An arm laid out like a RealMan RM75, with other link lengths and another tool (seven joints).
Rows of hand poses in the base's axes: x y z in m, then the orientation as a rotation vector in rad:
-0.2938, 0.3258, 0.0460, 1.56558, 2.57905, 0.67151
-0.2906, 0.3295, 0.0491, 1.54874, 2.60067, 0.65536
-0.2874, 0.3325, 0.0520, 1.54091, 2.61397, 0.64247
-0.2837, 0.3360, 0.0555, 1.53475, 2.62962, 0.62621
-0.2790, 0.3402, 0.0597, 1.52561, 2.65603, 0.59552
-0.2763, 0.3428, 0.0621, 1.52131, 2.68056, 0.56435
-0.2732, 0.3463, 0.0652, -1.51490, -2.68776, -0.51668
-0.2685, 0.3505, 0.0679, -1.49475, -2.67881, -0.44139
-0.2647, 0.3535, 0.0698, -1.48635, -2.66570, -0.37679
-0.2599, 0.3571, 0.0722, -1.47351, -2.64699, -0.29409
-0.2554, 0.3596, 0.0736, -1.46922, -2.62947, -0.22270
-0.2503, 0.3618, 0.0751, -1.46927, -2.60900, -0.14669
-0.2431, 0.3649, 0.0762, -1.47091, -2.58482, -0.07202
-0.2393, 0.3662, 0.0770, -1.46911, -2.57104, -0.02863
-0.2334, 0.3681, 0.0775, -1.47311, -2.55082, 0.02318
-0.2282, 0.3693, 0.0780, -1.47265, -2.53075, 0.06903
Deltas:
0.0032, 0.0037, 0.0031, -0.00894, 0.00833, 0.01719
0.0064, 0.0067, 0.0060, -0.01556, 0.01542, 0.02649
0.0101, 0.0102, 0.0095, -0.02312, 0.02571, 0.03604
0.0148, 0.0144, 0.0137, -0.03731, 0.04456, 0.05143
0.0175, 0.0170, 0.0161, -0.05067, 0.06509, 0.06376
0.0206, 0.0205, 0.0192, -0.06640, 0.09787, 0.07355
0.0253, 0.0247, 0.0219, -0.09205, 0.14465, 0.08727
0.0291, 0.0277, 0.0238, -0.11421, 0.18552, 0.09231
0.0339, 0.0313, 0.0262, -0.14276, 0.23883, 0.09948
0.0384, 0.0338, 0.0276, -0.16953, 0.28295, 0.10056
0.0435, 0.0360, 0.0291, -0.19943, 0.32889, 0.09786
0.0507, 0.0391, 0.0302, -0.22848, 0.37554, 0.09303
0.0545, 0.0404, 0.0310, -0.24567, 0.40277, 0.09187
0.0604, 0.0423, 0.0315, -0.26610, 0.43580, 0.08549
0.0656, 0.0435, 0.0320, -0.28302, 0.46753, 0.08200

